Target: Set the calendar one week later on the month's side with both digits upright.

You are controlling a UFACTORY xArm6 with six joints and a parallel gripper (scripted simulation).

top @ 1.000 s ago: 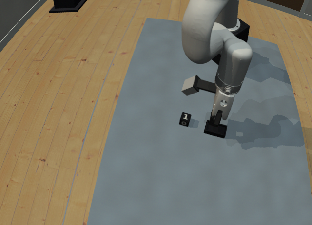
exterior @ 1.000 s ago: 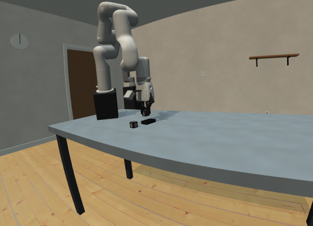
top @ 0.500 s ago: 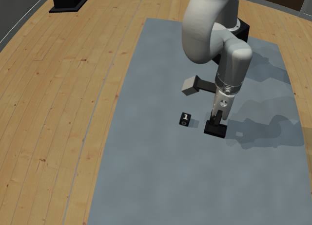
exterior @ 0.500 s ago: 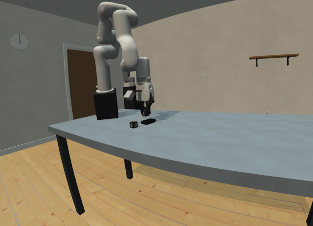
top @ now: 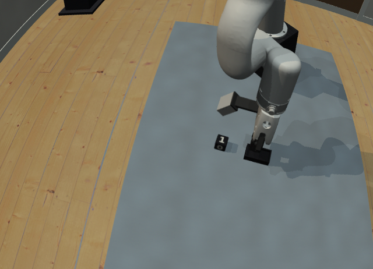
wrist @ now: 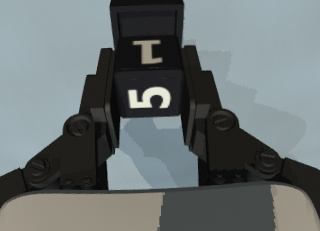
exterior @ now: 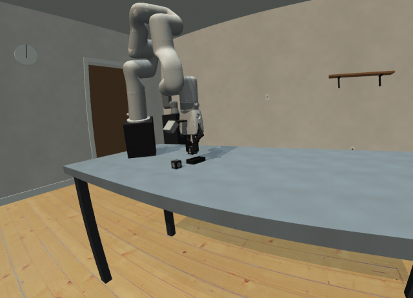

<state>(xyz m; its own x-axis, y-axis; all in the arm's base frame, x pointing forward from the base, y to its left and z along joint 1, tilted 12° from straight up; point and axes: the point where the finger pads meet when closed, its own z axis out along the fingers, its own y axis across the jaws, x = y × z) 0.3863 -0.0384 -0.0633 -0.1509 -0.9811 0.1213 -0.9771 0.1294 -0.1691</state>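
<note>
The black tray is 60 mm below my hand and 20 mm to the left of it.
</note>
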